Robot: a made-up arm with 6 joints.
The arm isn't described. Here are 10 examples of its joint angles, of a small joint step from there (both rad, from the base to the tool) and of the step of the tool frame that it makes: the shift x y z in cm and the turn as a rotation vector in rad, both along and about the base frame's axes.
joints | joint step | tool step
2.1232 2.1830 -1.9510 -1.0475 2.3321 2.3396 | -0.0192 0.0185 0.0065 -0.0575 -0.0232 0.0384 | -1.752 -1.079 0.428 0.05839 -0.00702 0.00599
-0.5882 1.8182 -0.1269 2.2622 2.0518 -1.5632 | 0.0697 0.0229 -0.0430 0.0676 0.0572 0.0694 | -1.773 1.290 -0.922 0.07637 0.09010 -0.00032
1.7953 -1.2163 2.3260 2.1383 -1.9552 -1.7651 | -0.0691 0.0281 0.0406 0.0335 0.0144 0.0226 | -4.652 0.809 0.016 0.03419 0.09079 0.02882
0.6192 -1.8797 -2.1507 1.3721 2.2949 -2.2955 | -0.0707 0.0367 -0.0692 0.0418 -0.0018 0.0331 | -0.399 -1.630 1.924 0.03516 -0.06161 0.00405
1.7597 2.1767 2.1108 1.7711 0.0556 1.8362 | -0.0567 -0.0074 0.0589 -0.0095 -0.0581 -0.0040 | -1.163 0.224 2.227 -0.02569 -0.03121 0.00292
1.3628 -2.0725 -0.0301 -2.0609 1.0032 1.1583 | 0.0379 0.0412 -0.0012 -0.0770 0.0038 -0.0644 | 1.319 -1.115 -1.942 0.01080 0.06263 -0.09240
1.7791 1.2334 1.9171 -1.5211 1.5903 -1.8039 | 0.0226 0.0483 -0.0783 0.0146 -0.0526 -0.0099 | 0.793 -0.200 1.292 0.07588 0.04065 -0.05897
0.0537 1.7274 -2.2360 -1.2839 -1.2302 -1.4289 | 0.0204 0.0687 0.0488 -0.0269 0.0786 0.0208 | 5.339 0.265 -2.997 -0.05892 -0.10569 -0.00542
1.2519 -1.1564 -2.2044 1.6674 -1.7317 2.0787 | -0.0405 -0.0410 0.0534 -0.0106 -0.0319 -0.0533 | 0.194 -1.998 6.218 -0.04039 0.03944 0.04877
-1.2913 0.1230 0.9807 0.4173 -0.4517 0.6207 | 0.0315 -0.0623 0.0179 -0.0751 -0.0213 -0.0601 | -1.245 0.093 2.315 0.04951 0.01052 -0.05843
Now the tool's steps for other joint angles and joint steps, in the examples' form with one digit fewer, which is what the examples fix.
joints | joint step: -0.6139 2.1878 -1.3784 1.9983 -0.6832 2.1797 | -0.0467 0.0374 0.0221 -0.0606 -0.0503 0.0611
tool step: 3.22 2.14 0.45 -0.1397 -0.0173 0.0123
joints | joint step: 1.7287 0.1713 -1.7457 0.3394 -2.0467 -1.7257 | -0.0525 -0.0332 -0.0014 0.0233 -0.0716 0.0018
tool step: -5.84 -1.11 0.77 0.0318 0.0197 -0.0245
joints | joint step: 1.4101 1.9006 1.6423 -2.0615 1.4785 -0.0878 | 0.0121 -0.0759 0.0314 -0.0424 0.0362 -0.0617
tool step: -0.55 1.88 -2.37 -0.1008 -0.1496 0.0028
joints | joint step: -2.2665 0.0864 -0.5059 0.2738 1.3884 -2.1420 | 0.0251 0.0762 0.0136 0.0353 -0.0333 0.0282
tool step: -2.88 2.47 0.29 -0.0456 0.0082 0.0959
